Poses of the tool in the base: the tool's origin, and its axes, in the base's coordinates. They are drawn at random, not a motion.
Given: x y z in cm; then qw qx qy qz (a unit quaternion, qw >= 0).
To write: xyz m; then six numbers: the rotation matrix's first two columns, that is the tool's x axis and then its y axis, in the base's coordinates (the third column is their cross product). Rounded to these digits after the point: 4 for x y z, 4 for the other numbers.
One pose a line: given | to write
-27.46, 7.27, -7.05, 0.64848, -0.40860, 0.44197, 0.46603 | -0.2746, 0.0727, -0.0705, 0.1750, 0.2432, -0.9541, -0.9656, 0.2317, -0.1180
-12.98, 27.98, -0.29, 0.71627, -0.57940, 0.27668, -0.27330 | -0.1298, 0.2798, -0.0029, 0.6975, -0.7121, -0.0797, 0.0709, 0.1792, -0.9813
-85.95, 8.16, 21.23, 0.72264, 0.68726, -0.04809, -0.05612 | -0.8595, 0.0816, 0.2123, 0.9891, -0.1472, -0.0076, 0.0150, 0.0490, 0.9987
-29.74, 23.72, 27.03, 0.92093, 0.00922, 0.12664, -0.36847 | -0.2974, 0.2372, 0.2703, 0.6964, -0.6763, -0.2400, 0.6810, 0.7283, -0.0763
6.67, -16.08, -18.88, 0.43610, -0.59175, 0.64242, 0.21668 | 0.0667, -0.1608, -0.1888, 0.0807, -0.5713, -0.8168, -0.9493, 0.2058, -0.2377
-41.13, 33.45, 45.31, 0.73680, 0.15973, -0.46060, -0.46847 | -0.4113, 0.3345, 0.4531, 0.1368, -0.8375, 0.5291, 0.5432, 0.5100, 0.6669
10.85, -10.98, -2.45, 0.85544, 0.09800, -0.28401, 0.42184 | 0.1085, -0.1098, -0.0245, 0.4828, 0.6661, 0.5686, -0.7774, 0.6249, -0.0719
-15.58, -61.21, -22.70, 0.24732, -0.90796, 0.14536, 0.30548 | -0.1558, -0.6121, -0.2270, 0.7711, -0.1129, -0.6266, -0.4151, -0.8354, -0.3603
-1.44, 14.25, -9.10, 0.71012, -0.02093, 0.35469, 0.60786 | -0.0144, 0.1425, -0.0910, 0.0094, 0.8485, -0.5292, -0.8781, 0.2601, 0.4015
